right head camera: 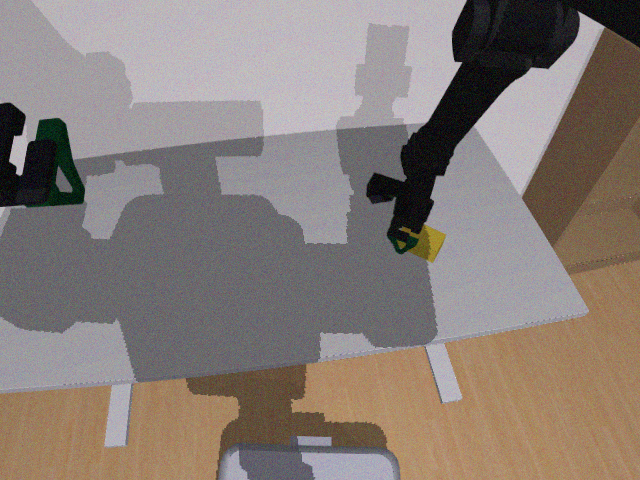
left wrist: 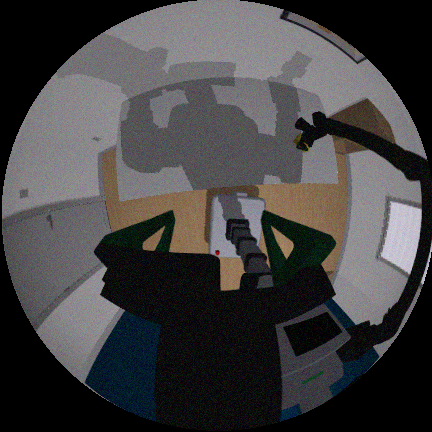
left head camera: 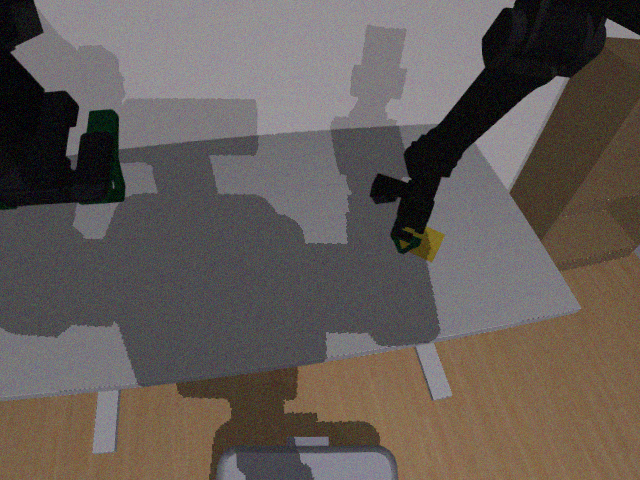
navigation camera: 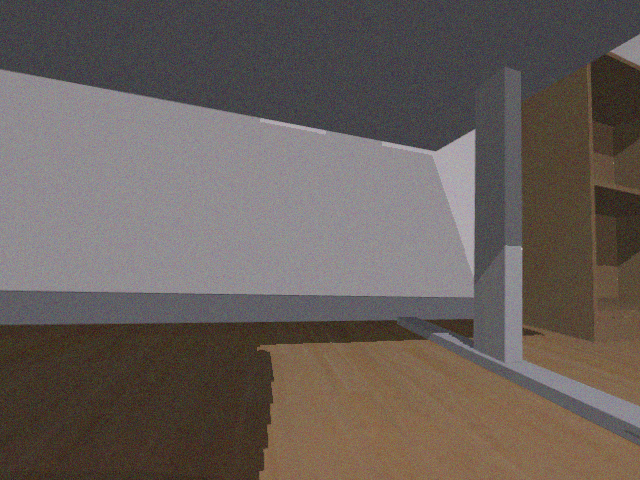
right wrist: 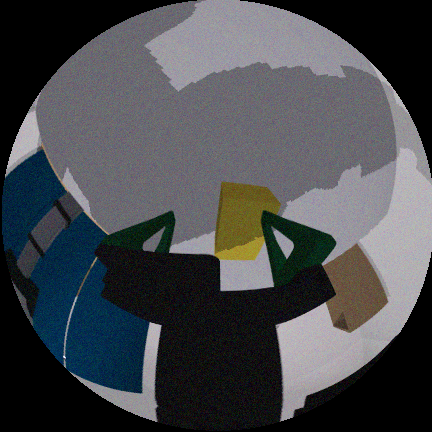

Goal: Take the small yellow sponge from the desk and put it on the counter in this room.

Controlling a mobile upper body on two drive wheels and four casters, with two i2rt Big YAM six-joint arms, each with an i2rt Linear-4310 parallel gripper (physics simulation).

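Places are measured from the left arm's base along level axes (x right, y ahead, z up), in millimetres.
Pixels of known places: left gripper, fingertip midpoint: [right head camera: 35,200] [left wrist: 217,214] [left head camera: 68,197]; right gripper, fingertip midpoint: [right head camera: 406,238] [left wrist: 298,141] [left head camera: 406,238] [right wrist: 217,215].
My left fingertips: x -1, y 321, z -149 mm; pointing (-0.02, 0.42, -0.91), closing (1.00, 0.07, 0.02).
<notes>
For each thing: its middle in the pictures, then the offset to it from my left fingertips. "pt": a spot on its surface instead. Level surfaces: height alone.
- small yellow sponge, body centre: [right wrist: 240,224] [right head camera: 420,240] [left head camera: 420,240] [left wrist: 302,142] dx +494, dy +383, dz -518 mm
- grey-white desk, its level: dz -540 mm
- desk leg, surface spot: [navigation camera: 512,299] pt dx +685, dy +507, dz -1101 mm
The small yellow sponge [left head camera: 435,245] [right head camera: 435,243] [right wrist: 240,215] lies flat on the grey-white desk [left head camera: 496,268] [right head camera: 501,268] [right wrist: 200,125], towards its right side in the head views. My right gripper [left head camera: 405,242] [right head camera: 402,243] [right wrist: 217,215] is open above the sponge and hides part of it in the head views. In the right wrist view the sponge shows beyond the fingertips, nearer the right-hand finger, not gripped. My left gripper [left head camera: 63,201] [left wrist: 217,214] is open and empty, raised at the left. I cannot make out the counter in these views.
A brown wooden shelf unit [left head camera: 553,155] [right head camera: 568,139] [navigation camera: 558,206] stands beyond the desk's right end. A desk leg [navigation camera: 512,299] with a long foot stands at the right in the navigation view. A pale rounded base [left head camera: 351,465] [right head camera: 356,465] is at the desk's front. A wall runs behind the desk.
</notes>
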